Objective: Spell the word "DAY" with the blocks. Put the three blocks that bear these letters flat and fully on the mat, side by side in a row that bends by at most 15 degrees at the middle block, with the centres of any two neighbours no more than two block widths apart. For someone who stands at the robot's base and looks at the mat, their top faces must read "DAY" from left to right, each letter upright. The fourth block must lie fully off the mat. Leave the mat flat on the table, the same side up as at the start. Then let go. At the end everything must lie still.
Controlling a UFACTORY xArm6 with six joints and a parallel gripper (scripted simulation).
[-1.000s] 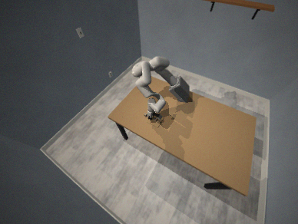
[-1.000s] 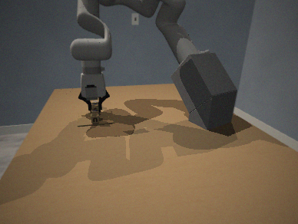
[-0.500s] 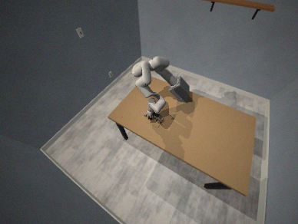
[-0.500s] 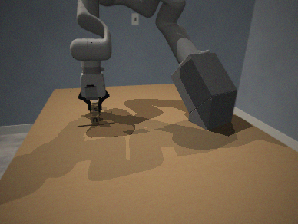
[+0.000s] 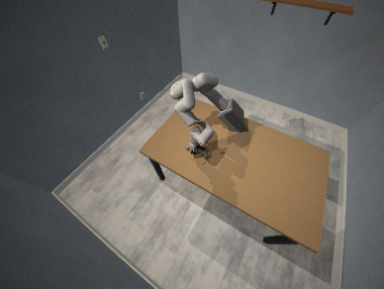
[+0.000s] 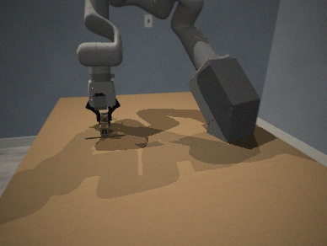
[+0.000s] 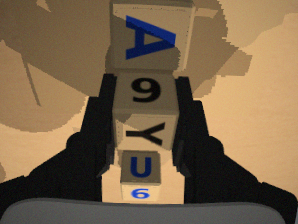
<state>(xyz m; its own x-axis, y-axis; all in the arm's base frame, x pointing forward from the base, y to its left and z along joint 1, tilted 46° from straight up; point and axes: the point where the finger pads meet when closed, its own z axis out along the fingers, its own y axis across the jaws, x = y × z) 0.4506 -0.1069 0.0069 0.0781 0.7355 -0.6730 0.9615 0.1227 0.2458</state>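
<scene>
My hand is 5 cm to the right of the thin tan mat and 3 cm above it.
</scene>
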